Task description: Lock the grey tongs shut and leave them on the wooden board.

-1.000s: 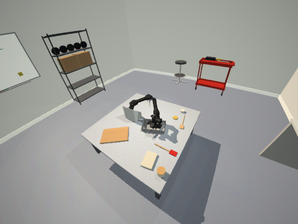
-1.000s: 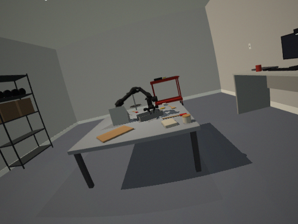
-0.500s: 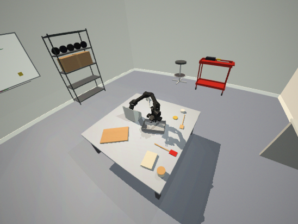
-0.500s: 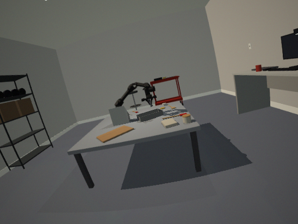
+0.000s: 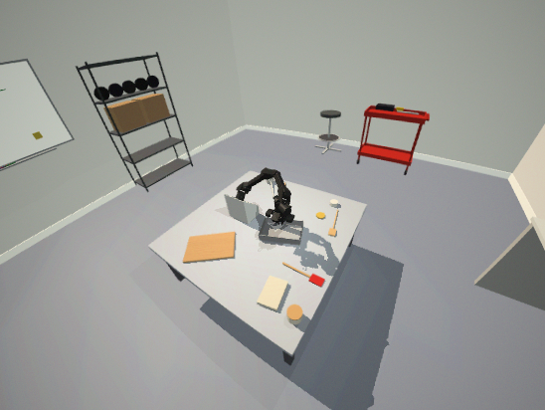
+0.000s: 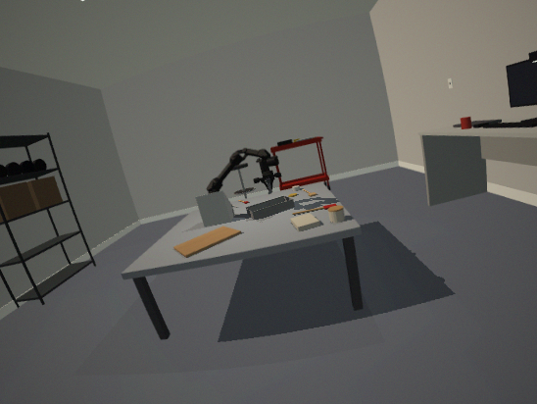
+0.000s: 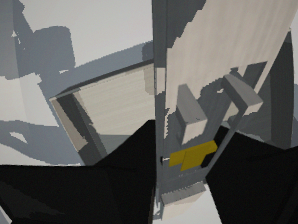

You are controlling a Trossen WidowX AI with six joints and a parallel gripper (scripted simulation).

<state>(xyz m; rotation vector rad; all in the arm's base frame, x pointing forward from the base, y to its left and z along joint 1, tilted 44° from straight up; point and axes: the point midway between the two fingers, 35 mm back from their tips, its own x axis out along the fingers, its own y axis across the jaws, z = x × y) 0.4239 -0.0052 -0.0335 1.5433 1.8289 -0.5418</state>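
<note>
My gripper tip is now 390 mm past the wooden board, 350 mm to the left of it and 150 mm above it. The rest, counted from my gripper tip: grey roasting tin (40 mm behind, 60 mm to the left, 130 mm below); red spatula (300 mm ahead, 140 mm to the right, 150 mm below); yellow disc (110 mm ahead, 390 mm to the left, 150 mm below).
</note>
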